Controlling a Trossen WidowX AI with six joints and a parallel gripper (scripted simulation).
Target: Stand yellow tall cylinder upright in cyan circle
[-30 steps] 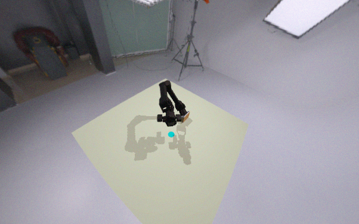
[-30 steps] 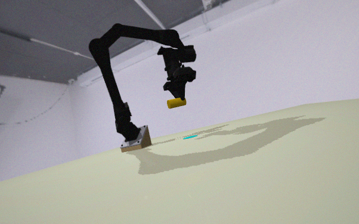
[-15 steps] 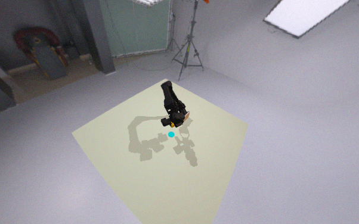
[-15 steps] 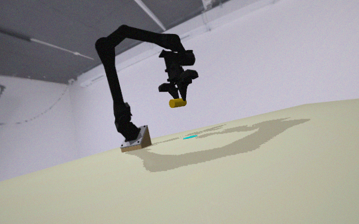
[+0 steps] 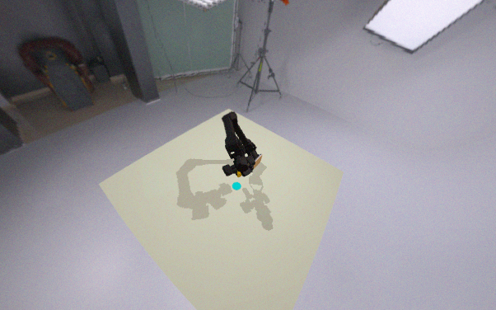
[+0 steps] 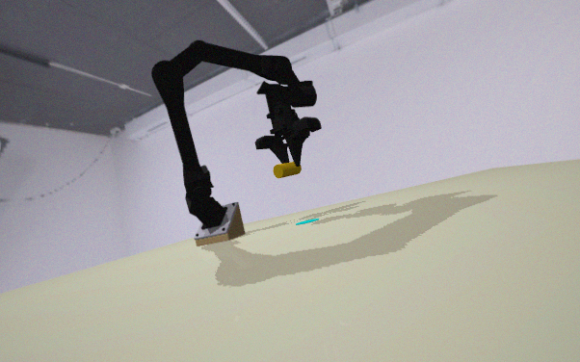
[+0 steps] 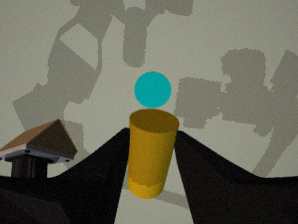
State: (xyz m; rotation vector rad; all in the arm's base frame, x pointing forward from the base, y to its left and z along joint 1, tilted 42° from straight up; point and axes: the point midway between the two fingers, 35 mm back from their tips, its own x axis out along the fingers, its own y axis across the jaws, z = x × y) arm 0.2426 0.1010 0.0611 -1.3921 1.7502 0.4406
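Right now my gripper tip is 14 cm above the cyan circle. Round my gripper tip: yellow cylinder (2 cm to the right, 1 cm behind).
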